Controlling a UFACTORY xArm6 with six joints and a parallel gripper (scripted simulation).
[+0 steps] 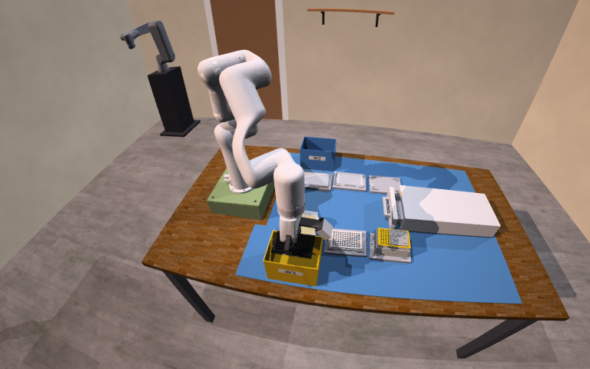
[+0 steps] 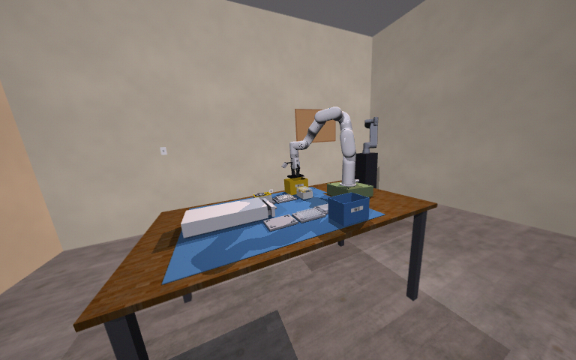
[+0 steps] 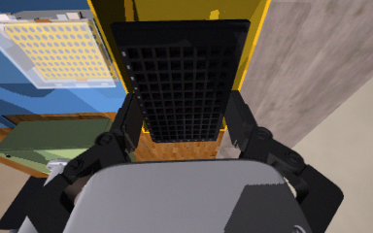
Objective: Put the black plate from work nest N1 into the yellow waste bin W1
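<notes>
Now: hand 1 cm above the black plate. Also, from my hand: yellow bin W1: 12 cm below; then grey work nest: 52 cm to the left, 34 cm ahead, 15 cm below; then drawer: 48 cm ahead, 35 cm to the left, 14 cm below.
</notes>
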